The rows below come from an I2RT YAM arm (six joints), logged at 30 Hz.
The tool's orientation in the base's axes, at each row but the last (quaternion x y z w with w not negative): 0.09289, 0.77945, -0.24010, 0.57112; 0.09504, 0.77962, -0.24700, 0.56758; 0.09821, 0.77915, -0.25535, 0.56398; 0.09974, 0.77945, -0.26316, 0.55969; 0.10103, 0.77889, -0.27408, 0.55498; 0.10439, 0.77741, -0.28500, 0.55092; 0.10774, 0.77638, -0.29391, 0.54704; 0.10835, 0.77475, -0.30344, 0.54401; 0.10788, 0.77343, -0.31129, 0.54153; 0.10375, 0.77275, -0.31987, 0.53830; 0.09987, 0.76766, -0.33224, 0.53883; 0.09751, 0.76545, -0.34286, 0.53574; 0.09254, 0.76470, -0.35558, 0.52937
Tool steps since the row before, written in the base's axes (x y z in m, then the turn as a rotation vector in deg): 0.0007, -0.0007, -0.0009, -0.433, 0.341, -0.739; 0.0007, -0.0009, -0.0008, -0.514, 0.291, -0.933; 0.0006, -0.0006, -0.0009, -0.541, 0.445, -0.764; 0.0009, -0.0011, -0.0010, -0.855, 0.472, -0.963; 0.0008, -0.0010, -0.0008, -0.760, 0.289, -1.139; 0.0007, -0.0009, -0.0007, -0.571, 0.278, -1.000; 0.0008, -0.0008, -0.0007, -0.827, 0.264, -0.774; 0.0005, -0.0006, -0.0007, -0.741, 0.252, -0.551; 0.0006, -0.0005, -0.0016, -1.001, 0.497, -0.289; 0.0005, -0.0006, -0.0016, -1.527, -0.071, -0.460; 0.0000, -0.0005, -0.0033, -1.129, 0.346, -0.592; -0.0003, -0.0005, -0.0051, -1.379, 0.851, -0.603; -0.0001, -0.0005, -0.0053, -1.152, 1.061, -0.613
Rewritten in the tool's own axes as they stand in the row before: 0.0007, -0.0001, 0.0011, 0.790, 0.313, -0.358; 0.0006, -0.0003, 0.0012, 1.005, 0.289, -0.356; 0.0007, 0.0000, 0.0010, 0.836, 0.359, -0.496; 0.0008, -0.0002, 0.0015, 1.127, 0.300, -0.721; 0.0006, -0.0002, 0.0014, 1.282, 0.247, -0.505; 0.0005, -0.0002, 0.0012, 1.086, 0.283, -0.380; 0.0005, 0.0000, 0.0012, 0.979, 0.070, -0.625; 0.0005, 0.0000, 0.0009, 0.745, 0.025, -0.601; 0.0013, 0.0005, 0.0011, 0.567, -0.010, -1.005; 0.0013, 0.0004, 0.0011, 1.035, -0.650, -1.027; 0.0031, 0.0009, 0.0010, 0.909, -0.076, -0.955; 0.0048, 0.0016, 0.0011, 0.910, 0.176, -1.459; 0.0048, 0.0019, 0.0012, 0.774, 0.451, -1.423
